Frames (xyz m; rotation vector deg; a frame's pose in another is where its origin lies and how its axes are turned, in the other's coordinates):
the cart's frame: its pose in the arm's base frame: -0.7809 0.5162 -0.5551 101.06 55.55 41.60
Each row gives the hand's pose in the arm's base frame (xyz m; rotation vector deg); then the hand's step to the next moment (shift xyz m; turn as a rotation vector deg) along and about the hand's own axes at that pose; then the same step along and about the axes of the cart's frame.
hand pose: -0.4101 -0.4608 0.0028 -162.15 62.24 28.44
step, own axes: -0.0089 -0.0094 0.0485 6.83 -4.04 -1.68
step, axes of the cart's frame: 0.0096 -0.0490 -0.0048 2.55 1.89 7.46
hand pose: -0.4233 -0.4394 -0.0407 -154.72 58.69 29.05
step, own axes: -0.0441 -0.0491 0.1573 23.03 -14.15 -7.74
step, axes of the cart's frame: 0.0717 -0.1506 -0.0355 8.90 8.50 25.28
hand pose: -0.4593 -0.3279 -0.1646 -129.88 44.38 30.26
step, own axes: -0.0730 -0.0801 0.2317 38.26 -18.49 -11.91
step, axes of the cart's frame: 0.1833 -0.1405 -0.1099 10.91 10.85 41.36
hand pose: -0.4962 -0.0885 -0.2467 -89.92 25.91 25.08
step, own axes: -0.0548 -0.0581 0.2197 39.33 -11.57 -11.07
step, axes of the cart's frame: 0.1871 0.0095 -0.1398 9.65 3.92 41.17
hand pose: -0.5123 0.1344 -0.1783 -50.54 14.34 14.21
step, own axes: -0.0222 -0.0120 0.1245 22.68 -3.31 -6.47
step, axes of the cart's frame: 0.0785 0.0649 -0.0759 6.61 -0.82 22.87
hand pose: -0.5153 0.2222 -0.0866 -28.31 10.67 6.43
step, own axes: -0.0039 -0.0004 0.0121 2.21 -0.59 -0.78
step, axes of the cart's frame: 0.0041 0.0089 -0.0081 0.39 -0.01 2.39
